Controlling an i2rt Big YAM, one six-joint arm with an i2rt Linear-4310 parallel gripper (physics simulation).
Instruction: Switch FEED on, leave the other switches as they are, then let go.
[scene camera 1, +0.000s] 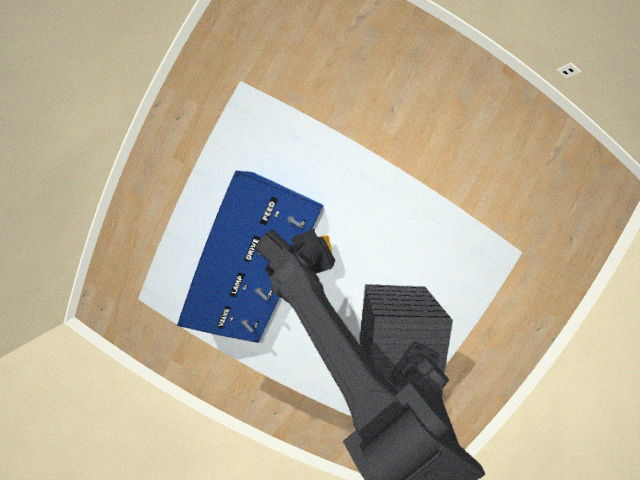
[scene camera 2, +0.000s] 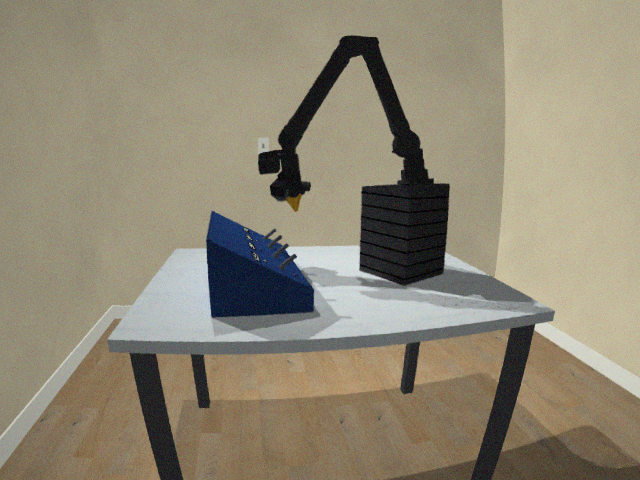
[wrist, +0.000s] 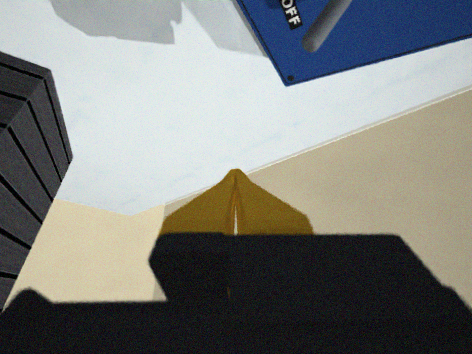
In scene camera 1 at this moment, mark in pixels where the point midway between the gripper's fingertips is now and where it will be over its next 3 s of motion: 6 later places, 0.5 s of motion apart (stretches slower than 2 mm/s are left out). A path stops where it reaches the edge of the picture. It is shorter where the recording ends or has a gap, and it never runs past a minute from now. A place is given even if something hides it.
My gripper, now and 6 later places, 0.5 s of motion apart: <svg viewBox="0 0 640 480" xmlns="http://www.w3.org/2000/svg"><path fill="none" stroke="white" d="M326 236L319 228L320 229L304 224L297 224L300 227L301 230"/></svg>
